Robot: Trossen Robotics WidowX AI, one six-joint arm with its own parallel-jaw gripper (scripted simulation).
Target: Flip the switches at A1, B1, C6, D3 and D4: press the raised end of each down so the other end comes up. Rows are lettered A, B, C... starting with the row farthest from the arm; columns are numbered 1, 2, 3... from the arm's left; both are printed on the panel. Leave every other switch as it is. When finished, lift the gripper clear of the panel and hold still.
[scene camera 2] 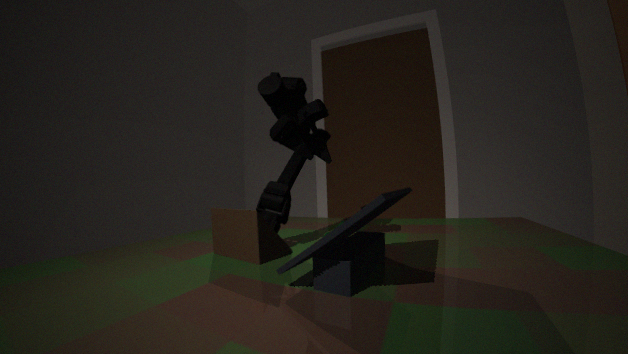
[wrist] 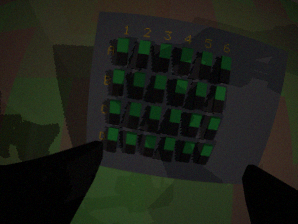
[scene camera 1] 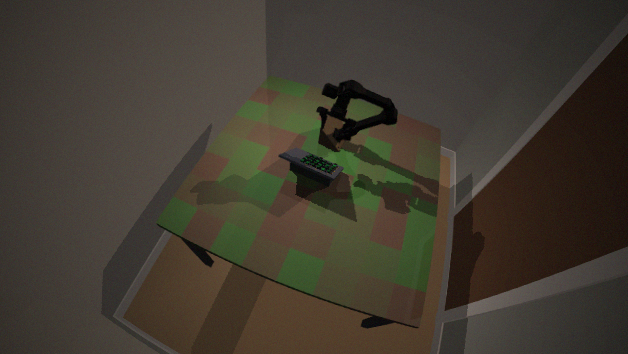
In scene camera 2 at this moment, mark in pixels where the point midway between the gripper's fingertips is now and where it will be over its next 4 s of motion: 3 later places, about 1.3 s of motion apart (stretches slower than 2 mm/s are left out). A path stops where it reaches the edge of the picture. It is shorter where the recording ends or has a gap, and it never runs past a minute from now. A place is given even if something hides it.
My gripper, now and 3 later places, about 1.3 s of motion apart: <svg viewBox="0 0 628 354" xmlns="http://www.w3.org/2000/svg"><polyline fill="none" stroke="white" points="321,160 386,189 389,194 362,183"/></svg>
